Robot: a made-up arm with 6 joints. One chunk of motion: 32 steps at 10 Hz.
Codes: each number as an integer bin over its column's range. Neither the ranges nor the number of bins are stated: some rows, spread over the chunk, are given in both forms.
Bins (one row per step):
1: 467 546 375 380 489 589
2: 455 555 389 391 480 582
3: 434 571 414 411 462 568
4: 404 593 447 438 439 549
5: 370 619 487 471 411 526
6: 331 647 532 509 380 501
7: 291 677 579 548 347 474
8: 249 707 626 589 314 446
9: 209 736 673 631 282 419
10: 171 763 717 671 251 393
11: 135 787 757 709 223 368
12: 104 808 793 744 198 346
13: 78 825 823 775 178 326
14: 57 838 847 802 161 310
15: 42 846 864 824 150 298
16: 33 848 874 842 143 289
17: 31 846 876 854 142 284
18: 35 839 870 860 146 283
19: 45 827 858 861 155 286
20: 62 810 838 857 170 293
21: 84 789 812 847 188 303
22: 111 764 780 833 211 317
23: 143 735 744 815 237 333
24: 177 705 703 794 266 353
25: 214 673 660 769 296 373
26: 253 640 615 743 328 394
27: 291 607 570 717 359 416
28: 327 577 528 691 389 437
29: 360 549 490 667 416 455
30: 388 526 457 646 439 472
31: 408 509 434 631 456 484
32: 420 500 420 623 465 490
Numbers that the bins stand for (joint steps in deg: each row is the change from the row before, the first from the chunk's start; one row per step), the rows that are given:
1: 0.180 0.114 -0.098 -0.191 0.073 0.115
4: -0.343 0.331 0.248 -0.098 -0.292 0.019
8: -1.631 0.855 1.108 0.143 -1.206 -0.229
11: -2.578 1.224 1.737 0.336 -1.870 -0.416
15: -3.351 1.495 2.251 0.520 -2.404 -0.584
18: -3.409 1.463 2.280 0.577 -2.433 -0.620
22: -2.778 1.118 1.848 0.534 -1.958 -0.538
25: -1.922 0.699 1.271 0.432 -1.337 -0.404
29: -0.709 0.128 0.454 0.268 -0.460 -0.207
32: -0.211 -0.098 0.118 0.198 -0.102 -0.123
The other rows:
2: 0.080 0.156 -0.031 -0.174 0.008 0.098
3: -0.094 0.229 0.089 -0.142 -0.124 0.065
5: -0.626 0.450 0.440 -0.046 -0.497 -0.036
6: -0.950 0.579 0.656 0.015 -0.723 -0.096
7: -1.282 0.717 0.882 0.078 -0.964 -0.161
9: -1.964 0.989 1.334 0.211 -1.439 -0.293
10: -2.279 1.113 1.545 0.275 -1.666 -0.356
12: -2.836 1.321 1.910 0.392 -2.053 -0.469
13: -3.052 1.399 2.054 0.441 -2.199 -0.517
14: -3.226 1.459 2.170 0.484 -2.324 -0.555
16: -3.426 1.505 2.299 0.549 -2.455 -0.606
17: -3.442 1.495 2.309 0.568 -2.462 -0.618
19: -3.326 1.408 2.223 0.579 -2.367 -0.613
20: -3.185 1.330 2.126 0.573 -2.258 -0.596
21: -3.002 1.233 2.002 0.557 -2.126 -0.572
23: -2.512 0.984 1.675 0.505 -1.768 -0.500
24: -2.229 0.846 1.478 0.472 -1.556 -0.452
26: -1.598 0.547 1.055 0.390 -1.103 -0.353
27: -1.282 0.395 0.839 0.348 -0.877 -0.301
28: -0.983 0.257 0.637 0.307 -0.657 -0.250
30: -0.476 0.022 0.296 0.235 -0.292 -0.166
31: -0.310 -0.056 0.185 0.211 -0.168 -0.137

